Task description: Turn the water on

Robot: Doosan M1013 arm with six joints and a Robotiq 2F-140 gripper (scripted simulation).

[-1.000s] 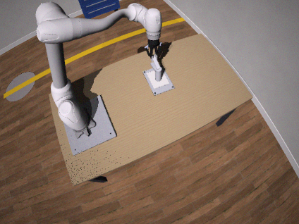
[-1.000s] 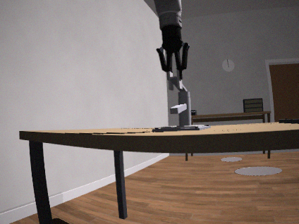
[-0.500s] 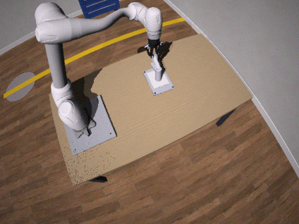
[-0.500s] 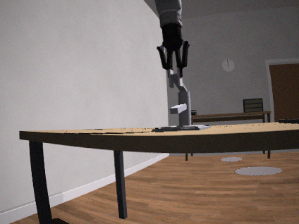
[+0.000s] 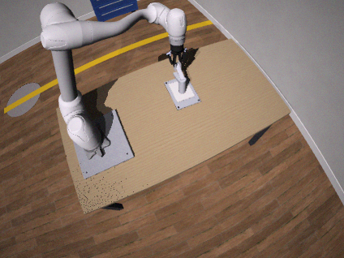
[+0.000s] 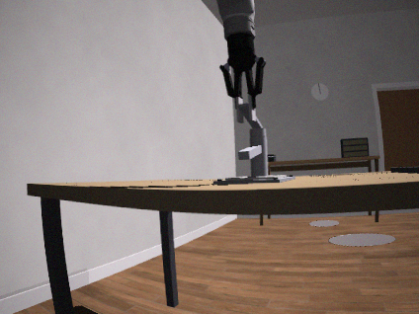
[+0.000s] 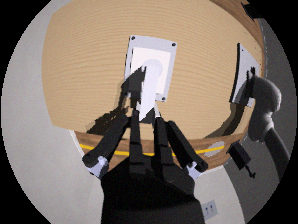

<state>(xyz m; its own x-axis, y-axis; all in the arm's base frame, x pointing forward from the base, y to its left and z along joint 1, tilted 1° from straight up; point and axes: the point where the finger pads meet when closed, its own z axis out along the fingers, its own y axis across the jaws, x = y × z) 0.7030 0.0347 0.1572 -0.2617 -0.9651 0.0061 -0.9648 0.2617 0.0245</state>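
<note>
Right now my hand is 3 cm to the left of the lever, 2 cm above it and 1 cm past it.
</note>
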